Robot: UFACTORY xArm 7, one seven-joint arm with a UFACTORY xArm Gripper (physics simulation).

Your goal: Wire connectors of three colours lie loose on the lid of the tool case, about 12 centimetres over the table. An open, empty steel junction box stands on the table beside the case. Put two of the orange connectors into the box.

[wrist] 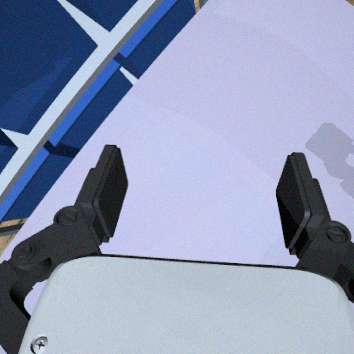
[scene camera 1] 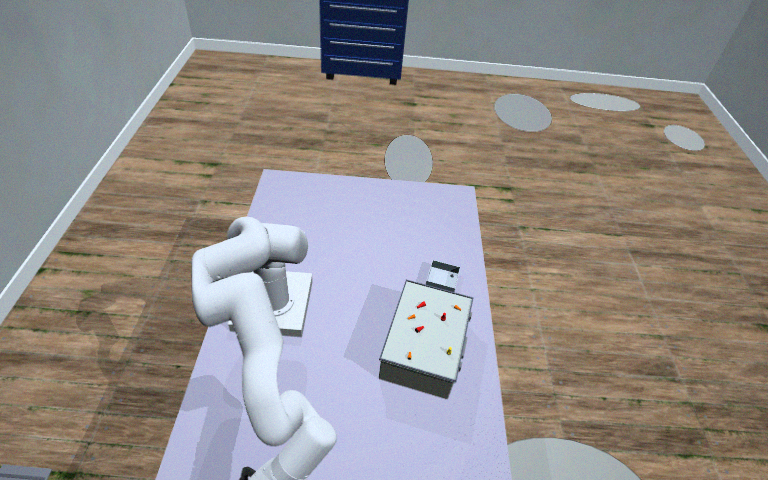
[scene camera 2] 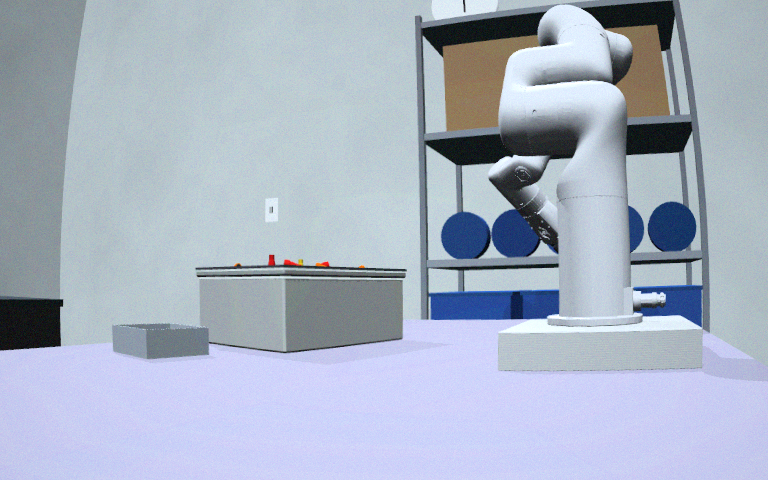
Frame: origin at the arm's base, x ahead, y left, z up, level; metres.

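Seen in the pictures: gripper, fingertip midpoint: (wrist: 201,167); arm's base at its link origin: (scene camera 1: 274,300) (scene camera 2: 595,322).
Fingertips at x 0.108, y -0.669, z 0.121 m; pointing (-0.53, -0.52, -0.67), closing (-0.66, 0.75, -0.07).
Observation:
Pixels of each thing's top centre, then the offset from my fingertips to it. Level surfaces: height alone.
- tool case at its top centre: (scene camera 2: 301,268) (scene camera 1: 430,326) 0.388 m ahead, 0.585 m left, 0.039 m down
- yellow connector at its top centre: (scene camera 1: 450,348) 0.443 m ahead, 0.506 m left, 0.018 m down
- open junction box at its top centre: (scene camera 2: 159,326) (scene camera 1: 443,273) 0.437 m ahead, 0.871 m left, 0.126 m down
- table at its surface level: 0.164 m down
The tool case (scene camera 1: 430,339) (scene camera 2: 339,311) stands on the table, and connectors lie on its lid. Three are orange: one (scene camera 1: 457,307) near the lid's far right corner, one (scene camera 1: 411,316) near the left edge, one (scene camera 1: 409,355) near the front left. Three are red (scene camera 1: 421,304) (scene camera 1: 443,316) (scene camera 1: 419,328); the middle one stands upright in the scene camera 2 view (scene camera 2: 271,260). One yellow connector (scene camera 1: 449,350) is at the front right. The open junction box (scene camera 1: 442,277) (scene camera 2: 177,342) stands beside the case's far end. My gripper (wrist: 201,167) is open and empty, over the table away from the case.
The arm's base plate (scene camera 1: 305,305) (scene camera 2: 600,353) stands on the table (scene camera 1: 362,226) (scene camera 2: 339,418), left of the case in the scene camera 1 view. A shelf rack (scene camera 2: 422,169) with blue bins (scene camera 2: 475,304) stands behind the arm. Blue bins (wrist: 40,60) show beside the table edge in the wrist view.

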